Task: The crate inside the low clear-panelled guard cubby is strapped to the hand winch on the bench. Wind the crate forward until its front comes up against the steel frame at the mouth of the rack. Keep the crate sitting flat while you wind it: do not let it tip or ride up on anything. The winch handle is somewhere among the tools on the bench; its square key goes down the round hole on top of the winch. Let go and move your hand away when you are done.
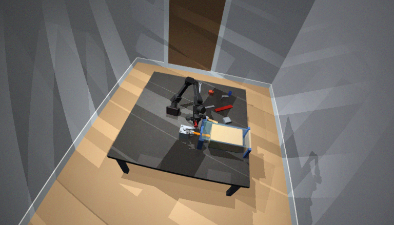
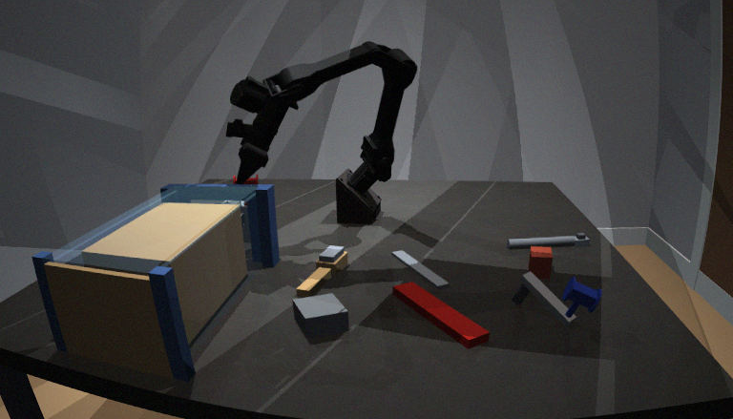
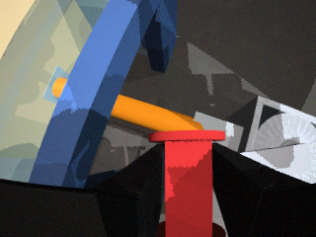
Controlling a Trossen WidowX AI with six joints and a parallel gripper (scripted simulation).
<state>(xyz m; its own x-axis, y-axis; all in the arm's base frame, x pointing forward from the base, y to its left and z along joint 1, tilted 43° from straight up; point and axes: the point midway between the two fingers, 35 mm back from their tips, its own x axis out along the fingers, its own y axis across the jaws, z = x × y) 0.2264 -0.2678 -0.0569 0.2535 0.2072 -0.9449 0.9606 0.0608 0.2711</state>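
Right now the grey winch is 120 mm behind my gripper tip, 20 mm to the right of it and 120 mm below it. Round my gripper tip: clear-panelled cubby (300 mm ahead, 60 mm to the right, 30 mm below); then red spool-shaped grip (20 mm to the left, 20 mm below); then wooden-handled tool (150 mm ahead, 200 mm to the left, 130 mm below).
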